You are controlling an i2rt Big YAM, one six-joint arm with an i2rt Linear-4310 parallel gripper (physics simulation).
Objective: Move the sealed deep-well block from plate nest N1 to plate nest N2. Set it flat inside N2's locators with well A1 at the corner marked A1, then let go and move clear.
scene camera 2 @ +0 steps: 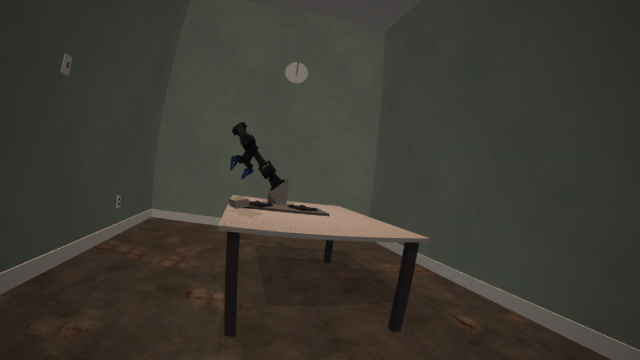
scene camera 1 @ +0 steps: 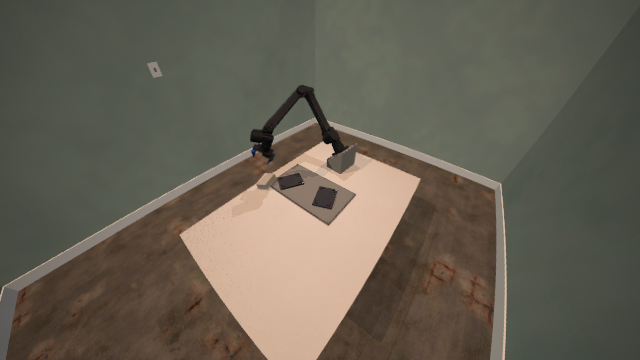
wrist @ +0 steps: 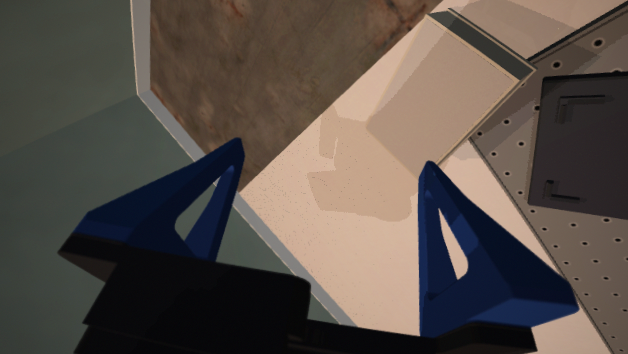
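Seen in the pictures: gripper, fingertip midpoint: (scene camera 2: 236,174) (scene camera 1: 260,160) (wrist: 330,157); arm's base at its link origin: (scene camera 2: 278,185) (scene camera 1: 340,151).
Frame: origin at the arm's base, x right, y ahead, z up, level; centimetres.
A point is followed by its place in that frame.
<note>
My gripper (scene camera 1: 262,157) {x 29.3, y 49.1, z 5.2 cm} (scene camera 2: 237,173) {x 29.3, y 49.1, z 5.2 cm} (wrist: 330,157) {x 29.3, y 49.1, z 5.2 cm} is open and empty, high above the table's left edge. A pale beige box (scene camera 1: 266,181) {x 22.8, y 52.2, z -7.5 cm} (scene camera 2: 238,202) {x 25.9, y 57.3, z -9.5 cm} (wrist: 445,80) {x 27.6, y 47.8, z -8.0 cm} at the board's left corner looks like the deep-well block; it seems tilted, with a dark green strip along one side. No wells or A1 mark can be made out on it. Two dark plate nests sit on the grey board: the left nest (scene camera 1: 291,181) {x 12.7, y 39.1, z -10.5 cm} (wrist: 590,150) {x 16.6, y 42.6, z -10.5 cm}, by the box, and the right nest (scene camera 1: 325,197) {x -14.5, y 35.4, z -10.5 cm}. Both look empty, with small corner locators. I cannot read which is N1 or N2.
The perforated grey board (scene camera 1: 302,200) {x -4.6, y 45.8, z -11.7 cm} (wrist: 575,260) {x 3.7, y 48.0, z -11.7 cm} lies on the pale table (scene camera 1: 280,260) {x -23.0, y 80.0, z -13.0 cm} (scene camera 2: 320,225) {x -13.8, y 86.7, z -13.0 cm}. The grey base bracket (scene camera 1: 342,161) {x -6.5, y 6.7, z -2.2 cm} (scene camera 2: 278,194) {x -0.3, y 7.9, z -6.0 cm} of the arm stands behind the board. The box is close to the table's left edge, with floor beyond it.
</note>
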